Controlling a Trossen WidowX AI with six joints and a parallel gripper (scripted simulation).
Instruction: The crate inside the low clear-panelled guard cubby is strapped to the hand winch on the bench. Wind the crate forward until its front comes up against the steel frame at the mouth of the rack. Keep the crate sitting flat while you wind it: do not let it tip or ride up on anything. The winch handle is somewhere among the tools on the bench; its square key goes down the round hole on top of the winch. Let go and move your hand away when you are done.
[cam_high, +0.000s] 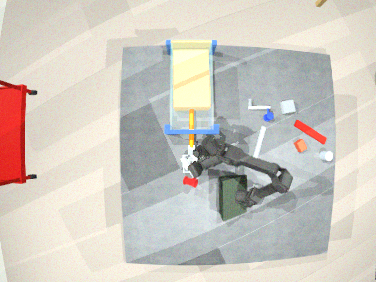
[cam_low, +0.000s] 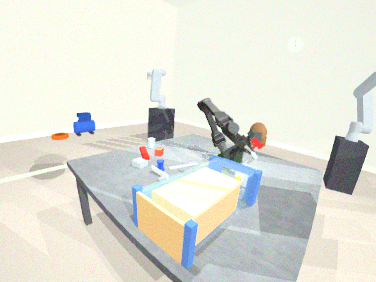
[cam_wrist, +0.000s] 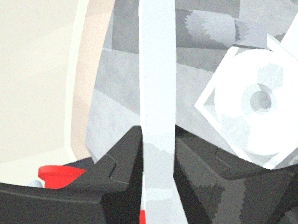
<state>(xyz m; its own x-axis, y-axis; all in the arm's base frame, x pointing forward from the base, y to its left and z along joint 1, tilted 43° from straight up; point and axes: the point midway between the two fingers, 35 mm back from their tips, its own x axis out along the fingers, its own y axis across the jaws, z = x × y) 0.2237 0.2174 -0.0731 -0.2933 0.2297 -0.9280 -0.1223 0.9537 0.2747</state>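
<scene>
Right now the white winch is 3 cm to the right of my gripper tip and 14 cm below it. From my gripper tip the other things lie so: blue frame (17 cm ahead, 5 cm to the right, 7 cm below); winch handle with red grip (1 cm behind, 1 cm to the right, 1 cm above); clear-panelled cubby (41 cm ahead, 8 cm to the right, 6 cm below).
</scene>
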